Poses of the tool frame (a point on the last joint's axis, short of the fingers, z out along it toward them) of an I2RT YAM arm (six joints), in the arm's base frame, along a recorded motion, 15 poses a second.
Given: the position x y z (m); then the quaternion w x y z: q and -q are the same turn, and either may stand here.
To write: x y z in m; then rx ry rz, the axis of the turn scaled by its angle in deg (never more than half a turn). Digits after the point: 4 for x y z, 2 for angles.
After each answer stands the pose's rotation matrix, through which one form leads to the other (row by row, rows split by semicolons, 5 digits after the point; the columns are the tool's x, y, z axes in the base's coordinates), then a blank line. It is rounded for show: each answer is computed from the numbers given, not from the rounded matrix.
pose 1, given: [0.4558 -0.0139 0.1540 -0.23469 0.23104 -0.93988 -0.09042]
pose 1, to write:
[0.4558 -0.0139 0.1540 -36.33 147.79 14.22]
-0.78308 -0.47674 0.39938; -0.39185 0.87689 0.27841; -0.48294 0.06152 -0.87349

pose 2, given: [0.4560 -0.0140 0.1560 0.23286 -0.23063 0.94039 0.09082]
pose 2, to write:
[0.4560 -0.0140 0.1560 -36.30 148.01 14.29]
-0.78517 -0.47606 0.39607; -0.39147 0.87712 0.27822; -0.47985 0.06340 -0.87506

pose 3, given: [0.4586 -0.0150 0.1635 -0.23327 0.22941 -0.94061 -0.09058]
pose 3, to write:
[0.4586 -0.0150 0.1635 -36.10 148.02 14.25]
-0.78591 -0.47383 0.39727; -0.38931 0.87833 0.27743; -0.48039 0.06337 -0.87476

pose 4, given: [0.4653 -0.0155 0.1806 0.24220 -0.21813 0.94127 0.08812]
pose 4, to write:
[0.4653 -0.0155 0.1806 -34.17 147.43 13.80]
-0.78752 -0.45333 0.41751; -0.36795 0.88931 0.27155; -0.49440 0.06023 -0.86715

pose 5, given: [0.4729 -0.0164 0.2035 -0.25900 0.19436 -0.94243 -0.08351]
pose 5, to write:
[0.4729 -0.0164 0.2035 -30.18 146.34 12.97]
-0.79029 -0.40960 0.45571; -0.32308 0.91050 0.25808; -0.52064 0.05673 -0.85189

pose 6, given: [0.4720 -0.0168 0.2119 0.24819 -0.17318 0.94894 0.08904]
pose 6, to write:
[0.4720 -0.0168 0.2119 -27.04 148.17 13.90]
-0.81682 -0.37287 0.44019; -0.28448 0.92416 0.25495; -0.50187 0.08302 -0.86095

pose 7, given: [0.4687 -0.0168 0.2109 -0.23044 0.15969 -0.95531 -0.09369]
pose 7, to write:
[0.4687 -0.0168 0.2109 -25.17 150.55 14.77]
-0.84279 -0.34829 0.41036; -0.26193 0.93144 0.25260; -0.47021 0.10541 -0.87624

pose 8, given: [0.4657 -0.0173 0.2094 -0.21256 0.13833 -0.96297 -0.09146]
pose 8, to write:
[0.4657 -0.0173 0.2094 -22.01 153.20 14.55]
-0.87137 -0.30530 0.38408; -0.22754 0.94500 0.23495; -0.43468 0.11734 -0.89291

